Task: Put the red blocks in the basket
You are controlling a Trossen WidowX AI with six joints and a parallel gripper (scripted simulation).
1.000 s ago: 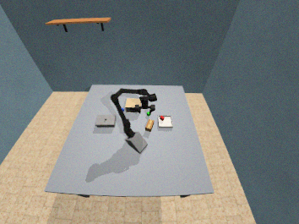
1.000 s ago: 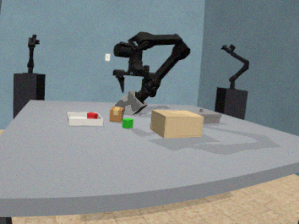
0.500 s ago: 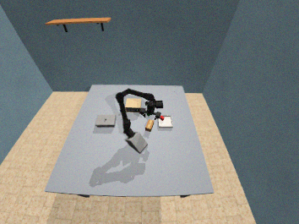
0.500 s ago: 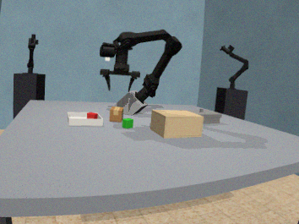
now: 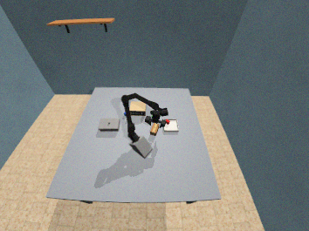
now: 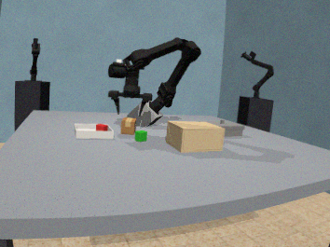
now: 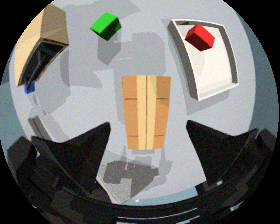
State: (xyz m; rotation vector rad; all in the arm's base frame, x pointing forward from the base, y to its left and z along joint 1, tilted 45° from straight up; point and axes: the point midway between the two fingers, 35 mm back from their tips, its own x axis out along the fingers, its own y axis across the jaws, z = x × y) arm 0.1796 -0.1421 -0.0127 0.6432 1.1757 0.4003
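The small brown box is 70 mm below my hand. Round my hand: white shallow basket (100 mm ahead, 140 mm to the right, 100 mm below); blue block (110 mm ahead, 360 mm to the left, 90 mm below); drawer unit (200 mm ahead, 250 mm to the left, 70 mm below).
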